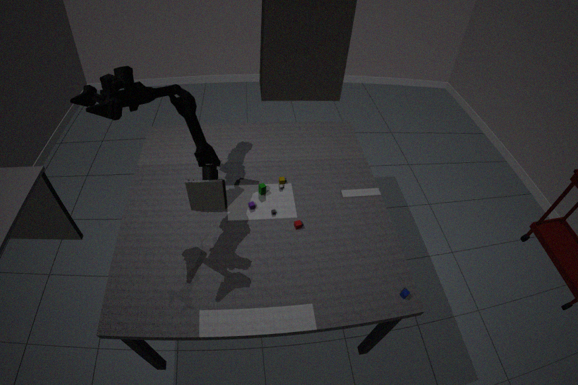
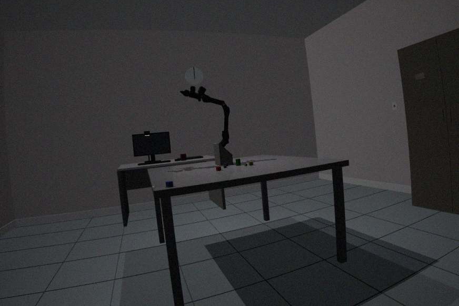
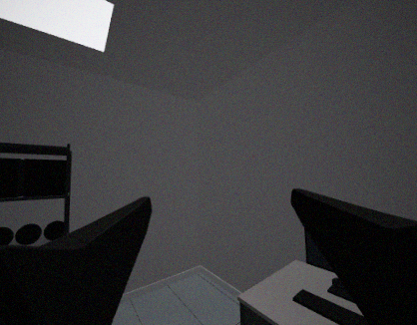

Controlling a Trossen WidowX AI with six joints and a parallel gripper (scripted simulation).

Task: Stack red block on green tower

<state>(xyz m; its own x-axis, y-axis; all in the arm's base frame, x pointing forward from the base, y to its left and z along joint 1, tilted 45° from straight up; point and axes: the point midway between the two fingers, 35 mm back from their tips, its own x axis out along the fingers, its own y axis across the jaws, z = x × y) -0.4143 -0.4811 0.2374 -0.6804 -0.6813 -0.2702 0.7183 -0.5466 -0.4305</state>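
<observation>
Right now the red block is 72 cm below my gripper tip, 72 cm ahead of it and 1 cm to the right of it. The rest, counted from my gripper tip: small dark block (73 cm below, 63 cm ahead, 9 cm to the left); purple block (72 cm below, 54 cm ahead, 14 cm to the left); yellow block (72 cm below, 72 cm ahead, 28 cm to the left).
</observation>
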